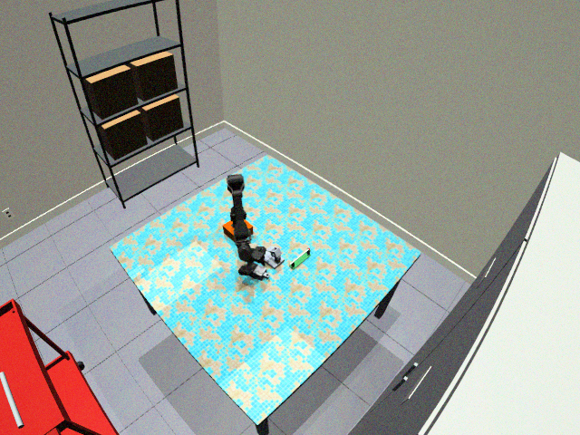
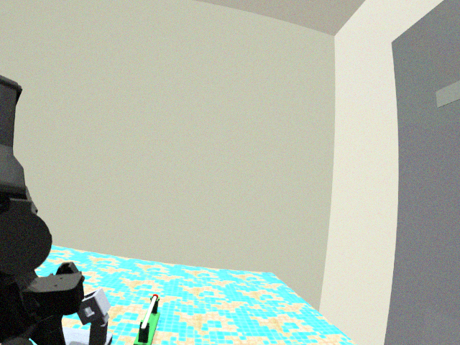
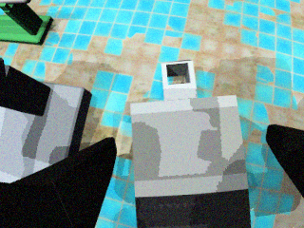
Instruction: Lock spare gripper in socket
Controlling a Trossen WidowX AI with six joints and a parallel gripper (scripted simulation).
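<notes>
Now: the spare gripper 1 cm below my gripper tip and 1 cm behind it. The rest, counted from my gripper tip: green rest (21 cm to the left, 10 cm ahead, 1 cm below); then grey mount (12 cm to the left, 2 cm above, 1 cm behind).
</notes>
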